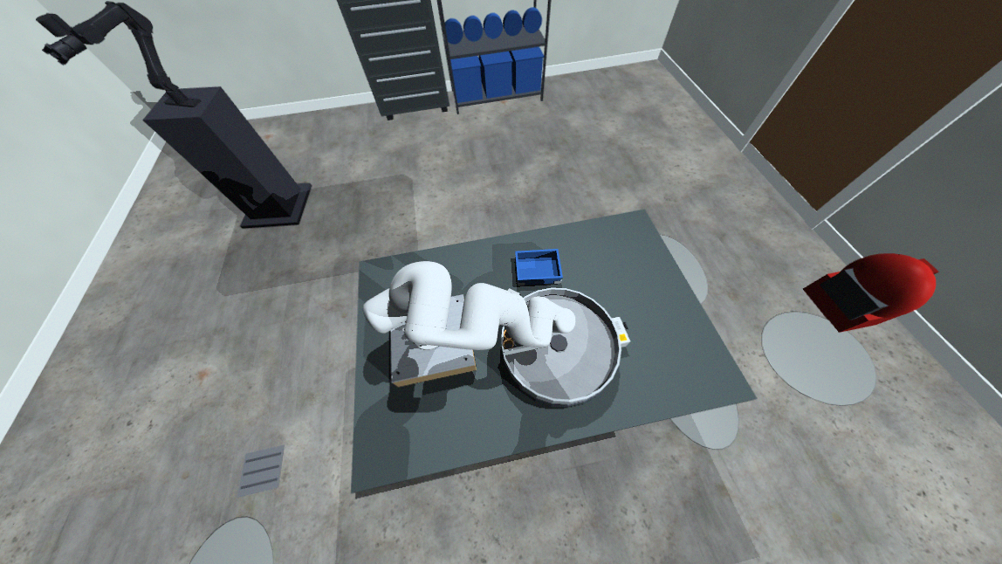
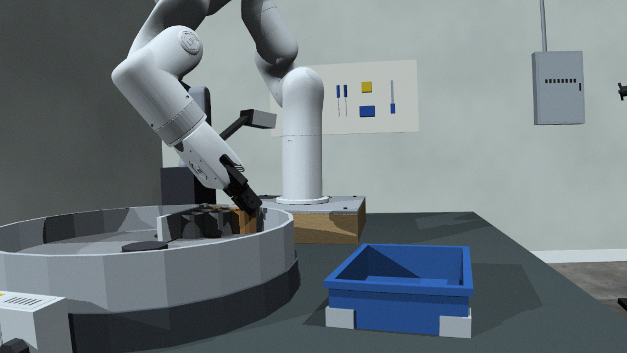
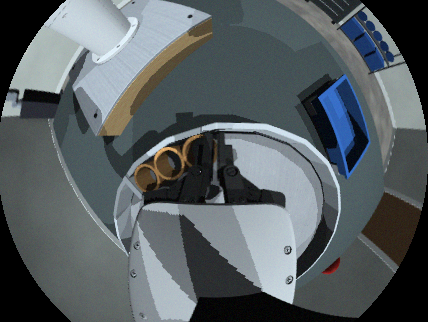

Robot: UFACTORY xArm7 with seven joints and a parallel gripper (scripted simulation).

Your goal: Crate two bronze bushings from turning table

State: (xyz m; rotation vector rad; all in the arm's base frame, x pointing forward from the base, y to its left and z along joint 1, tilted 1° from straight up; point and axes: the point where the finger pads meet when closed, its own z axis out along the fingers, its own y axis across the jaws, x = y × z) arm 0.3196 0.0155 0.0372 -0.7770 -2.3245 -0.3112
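Now: the blue crate 27 cm to the left of my hand, 13 cm ahead of it and 8 cm below it. From my hand the other things lie so: round grey turning table: 16 cm ahead, 8 cm to the right, 6 cm below.
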